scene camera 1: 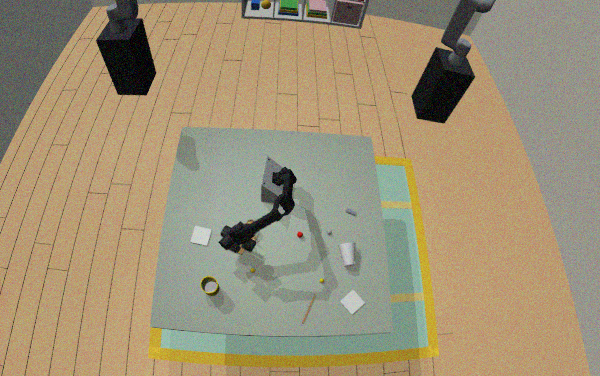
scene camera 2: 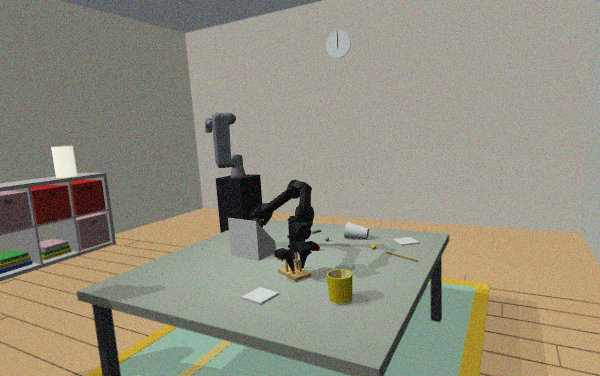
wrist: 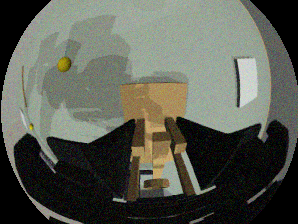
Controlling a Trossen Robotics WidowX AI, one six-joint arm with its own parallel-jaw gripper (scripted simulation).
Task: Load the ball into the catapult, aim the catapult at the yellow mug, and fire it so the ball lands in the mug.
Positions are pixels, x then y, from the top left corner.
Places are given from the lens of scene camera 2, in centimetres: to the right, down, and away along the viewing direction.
yellow mug (scene camera 2: 340, 280): 14, 32, 130
